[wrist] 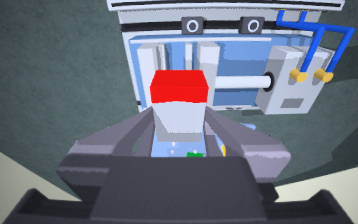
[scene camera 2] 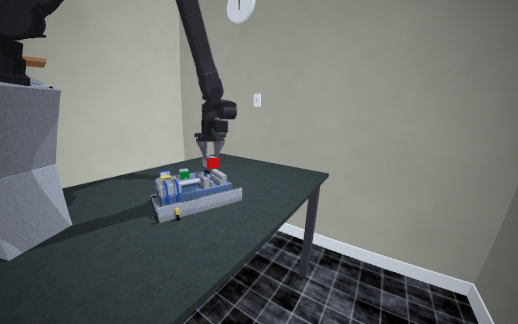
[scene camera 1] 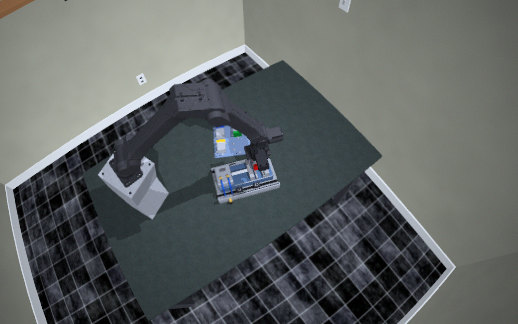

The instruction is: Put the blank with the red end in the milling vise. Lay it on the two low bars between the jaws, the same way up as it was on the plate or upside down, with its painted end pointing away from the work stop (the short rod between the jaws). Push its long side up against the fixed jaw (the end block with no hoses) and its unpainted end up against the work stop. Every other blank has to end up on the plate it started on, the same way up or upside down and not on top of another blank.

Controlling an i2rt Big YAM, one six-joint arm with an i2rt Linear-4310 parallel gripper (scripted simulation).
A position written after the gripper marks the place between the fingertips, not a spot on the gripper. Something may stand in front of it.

Note:
In view: the gripper (wrist: 179, 111) and a blue plate (wrist: 160, 149).

